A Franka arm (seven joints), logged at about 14 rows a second.
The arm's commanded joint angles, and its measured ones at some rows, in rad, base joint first. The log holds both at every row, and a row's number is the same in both.
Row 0, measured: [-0.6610 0.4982 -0.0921 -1.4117 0.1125 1.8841 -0.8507]
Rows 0 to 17, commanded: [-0.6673 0.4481 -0.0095 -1.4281 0.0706 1.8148 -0.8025]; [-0.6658 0.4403 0.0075 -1.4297 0.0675 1.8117 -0.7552]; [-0.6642 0.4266 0.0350 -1.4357 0.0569 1.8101 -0.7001]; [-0.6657 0.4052 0.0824 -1.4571 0.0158 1.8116 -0.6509]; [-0.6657 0.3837 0.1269 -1.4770 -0.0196 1.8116 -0.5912]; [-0.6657 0.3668 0.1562 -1.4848 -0.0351 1.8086 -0.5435]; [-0.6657 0.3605 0.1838 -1.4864 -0.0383 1.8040 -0.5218]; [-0.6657 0.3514 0.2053 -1.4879 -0.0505 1.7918 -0.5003]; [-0.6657 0.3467 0.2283 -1.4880 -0.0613 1.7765 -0.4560]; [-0.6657 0.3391 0.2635 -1.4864 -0.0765 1.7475 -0.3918]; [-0.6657 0.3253 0.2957 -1.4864 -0.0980 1.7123 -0.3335]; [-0.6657 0.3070 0.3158 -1.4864 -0.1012 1.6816 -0.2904]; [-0.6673 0.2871 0.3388 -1.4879 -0.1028 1.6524 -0.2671]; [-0.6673 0.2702 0.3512 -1.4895 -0.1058 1.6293 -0.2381]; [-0.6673 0.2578 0.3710 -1.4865 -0.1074 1.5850 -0.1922]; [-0.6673 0.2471 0.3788 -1.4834 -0.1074 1.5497 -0.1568]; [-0.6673 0.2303 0.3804 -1.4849 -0.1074 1.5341 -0.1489]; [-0.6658 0.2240 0.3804 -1.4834 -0.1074 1.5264 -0.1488]
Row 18, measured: [-0.6524 0.2619 0.3692 -1.4594 -0.0891 1.5486 -0.1753]
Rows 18 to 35, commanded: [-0.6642 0.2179 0.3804 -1.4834 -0.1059 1.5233 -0.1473]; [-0.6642 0.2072 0.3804 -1.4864 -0.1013 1.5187 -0.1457]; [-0.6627 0.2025 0.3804 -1.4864 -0.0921 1.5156 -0.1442]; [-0.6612 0.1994 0.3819 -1.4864 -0.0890 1.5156 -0.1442]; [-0.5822 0.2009 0.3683 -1.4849 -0.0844 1.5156 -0.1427]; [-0.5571 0.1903 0.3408 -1.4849 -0.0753 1.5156 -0.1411]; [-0.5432 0.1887 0.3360 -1.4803 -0.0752 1.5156 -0.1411]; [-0.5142 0.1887 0.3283 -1.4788 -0.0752 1.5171 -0.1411]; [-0.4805 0.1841 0.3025 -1.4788 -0.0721 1.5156 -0.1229]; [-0.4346 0.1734 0.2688 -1.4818 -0.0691 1.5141 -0.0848]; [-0.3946 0.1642 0.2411 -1.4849 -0.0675 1.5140 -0.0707]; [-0.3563 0.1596 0.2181 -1.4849 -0.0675 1.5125 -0.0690]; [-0.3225 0.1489 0.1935 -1.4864 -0.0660 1.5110 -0.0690]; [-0.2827 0.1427 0.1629 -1.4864 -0.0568 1.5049 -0.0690]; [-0.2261 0.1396 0.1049 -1.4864 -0.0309 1.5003 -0.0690]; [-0.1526 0.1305 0.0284 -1.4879 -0.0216 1.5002 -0.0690]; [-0.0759 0.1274 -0.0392 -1.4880 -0.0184 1.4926 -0.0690]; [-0.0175 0.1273 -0.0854 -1.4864 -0.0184 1.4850 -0.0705]
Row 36, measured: [-0.1321 0.1571 0.0190 -1.4625 -0.0348 1.5028 -0.0797]
